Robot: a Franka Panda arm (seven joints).
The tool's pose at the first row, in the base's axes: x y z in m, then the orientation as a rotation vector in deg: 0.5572, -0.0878, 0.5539, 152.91, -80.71, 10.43
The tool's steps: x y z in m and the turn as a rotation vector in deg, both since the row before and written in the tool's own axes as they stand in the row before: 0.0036, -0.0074, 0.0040, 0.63, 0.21, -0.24; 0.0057, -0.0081, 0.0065, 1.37, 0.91, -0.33; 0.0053, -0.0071, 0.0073, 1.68, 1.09, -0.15; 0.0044, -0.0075, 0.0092, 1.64, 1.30, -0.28; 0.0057, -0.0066, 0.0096, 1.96, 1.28, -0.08; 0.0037, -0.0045, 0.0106, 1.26, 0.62, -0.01; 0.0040, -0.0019, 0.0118, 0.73, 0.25, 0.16; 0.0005, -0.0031, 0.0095, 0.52, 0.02, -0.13; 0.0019, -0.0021, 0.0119, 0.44, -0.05, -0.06; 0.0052, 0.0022, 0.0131, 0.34, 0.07, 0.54; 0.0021, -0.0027, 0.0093, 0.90, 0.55, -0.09; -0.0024, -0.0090, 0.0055, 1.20, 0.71, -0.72; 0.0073, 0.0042, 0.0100, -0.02, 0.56, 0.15
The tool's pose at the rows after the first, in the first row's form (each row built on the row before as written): 0.5655, -0.0872, 0.5502, 153.47, -80.50, 11.16; 0.5758, -0.0883, 0.5444, 154.34, -80.16, 13.37; 0.5853, -0.0896, 0.5381, 155.22, -80.08, 16.08; 0.5951, -0.0902, 0.5301, 156.00, -79.73, 19.05; 0.6052, -0.0923, 0.5223, 156.88, -79.71, 22.29; 0.6130, -0.0942, 0.5133, 157.51, -79.79, 24.12; 0.6194, -0.0980, 0.5031, 157.84, -80.09, 25.05; 0.6244, -0.0979, 0.4944, 158.31, -79.99, 25.50; 0.6300, -0.0998, 0.4837, 158.72, -79.99, 25.79; 0.6345, -0.1070, 0.4722, 158.63, -80.82, 26.18; 0.6402, -0.1083, 0.4642, -158.19, 80.30, -27.51; 0.6475, -0.1017, 0.4596, -157.95, 78.74, -29.23; 0.6513, -0.1112, 0.4515, -157.91, 79.06, -30.03
